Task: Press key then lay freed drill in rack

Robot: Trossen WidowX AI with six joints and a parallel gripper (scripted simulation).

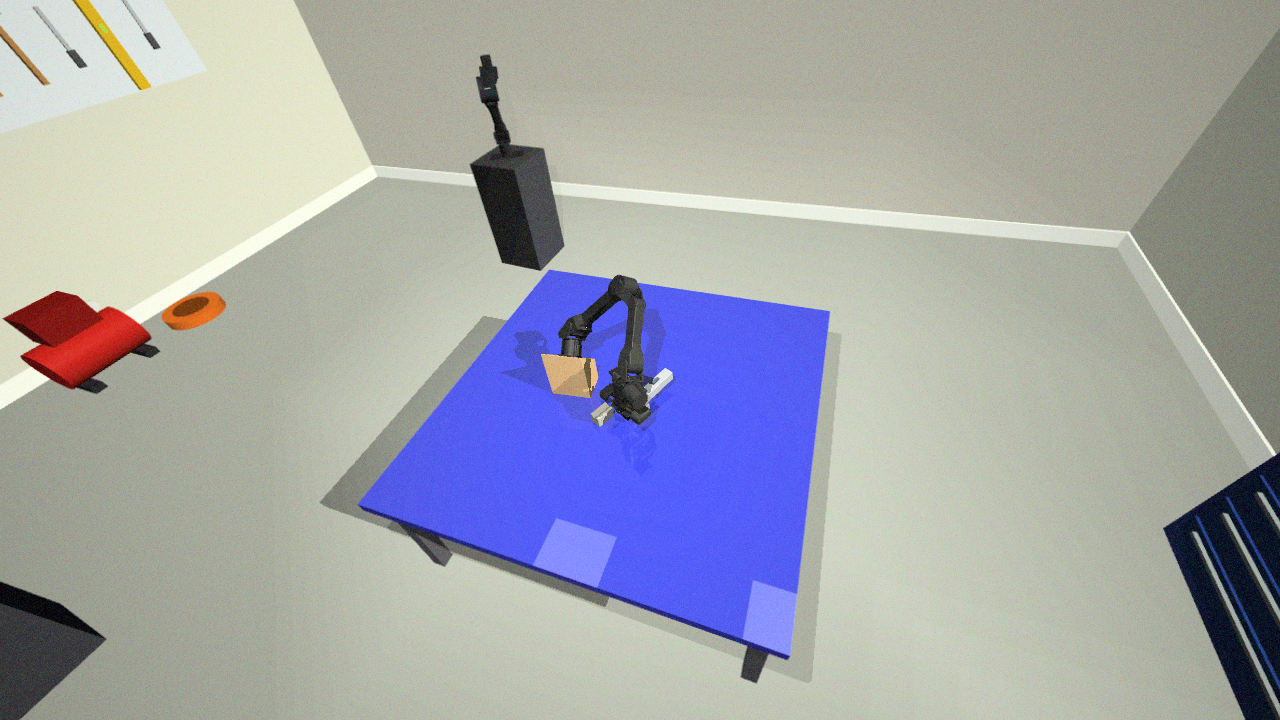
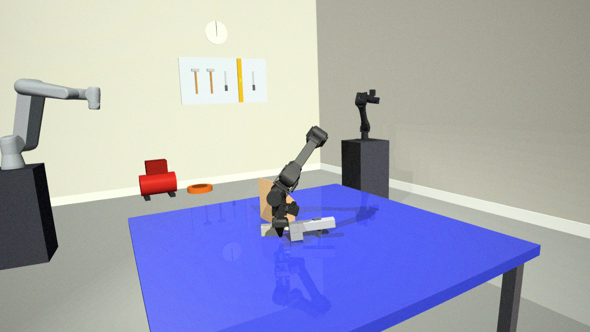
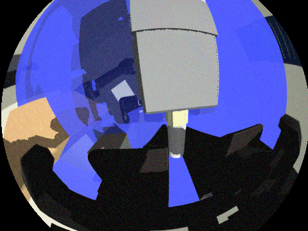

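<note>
Now: the drill 20 mm ahead of my gripper tip, 50 mm to the left of it and 40 mm above it. The rest, counted from my gripper tip: small dark key (50 mm ahead, 140 mm to the left, 40 mm above); then grey housing (40 mm ahead, 120 mm to the left, 30 mm above).
</note>
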